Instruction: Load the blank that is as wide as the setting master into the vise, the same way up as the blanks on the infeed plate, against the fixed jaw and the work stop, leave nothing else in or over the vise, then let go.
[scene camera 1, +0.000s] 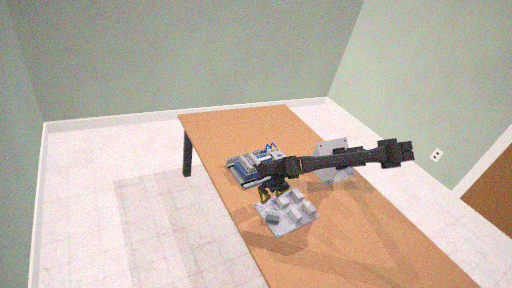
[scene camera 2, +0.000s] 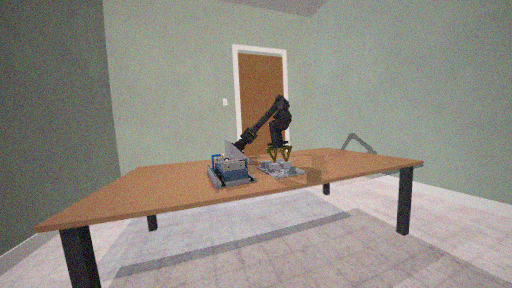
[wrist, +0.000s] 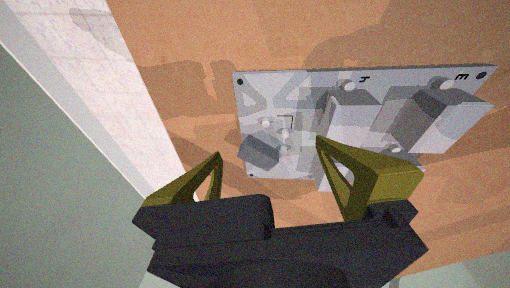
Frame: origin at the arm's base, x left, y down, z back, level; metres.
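Where they show: gripper, between the fingertips: (scene camera 1: 269, 200) (scene camera 2: 280, 161) (wrist: 266, 148); arm's base, origin of its link: (scene camera 2: 236, 149).
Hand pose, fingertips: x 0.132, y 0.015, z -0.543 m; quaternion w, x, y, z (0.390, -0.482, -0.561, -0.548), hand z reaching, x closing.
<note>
Each offset is from my fingertips to the top centre of the thing. Level surfaces: height alone.
My gripper (scene camera 1: 271, 198) (scene camera 2: 280, 160) (wrist: 266, 148) is open and empty, above the edge of the infeed plate @(dz +0.091, dx +0.036, dy +0.065 m) (scene camera 1: 282, 229) (scene camera 2: 296, 172) (wrist: 280, 80). A darker grey block @(dz -0.008, dx +0.063, dy +0.041 m) (scene camera 1: 272, 219) (wrist: 259, 151), apparently the setting master, sits beside small pins at one end of the plate. Several light grey blanks stand on the plate; in the wrist view one blank @(dz +0.085, dx -0.008, dy +0.030 m) (wrist: 350, 120) is by a "4" mark and another blank @(dz +0.178, dx -0.017, dy +0.030 m) (wrist: 452, 125) by a "3" mark. The right finger partly hides lower blanks. The blue and grey vise @(dz +0.094, dx -0.255, dy -0.026 m) (scene camera 1: 240, 171) (scene camera 2: 234, 175) stands beside the plate; its jaw gap is too small to read.
A tilted light grey panel (scene camera 1: 325, 149) (scene camera 2: 233, 151) stands by the arm's base. A blue bent line (scene camera 1: 270, 146) (scene camera 2: 215, 161) rises at the vise's rear. The wooden table @(dy +0.074 m) (scene camera 1: 225, 125) (scene camera 2: 150, 190) has an edge close to the vise and plate.
</note>
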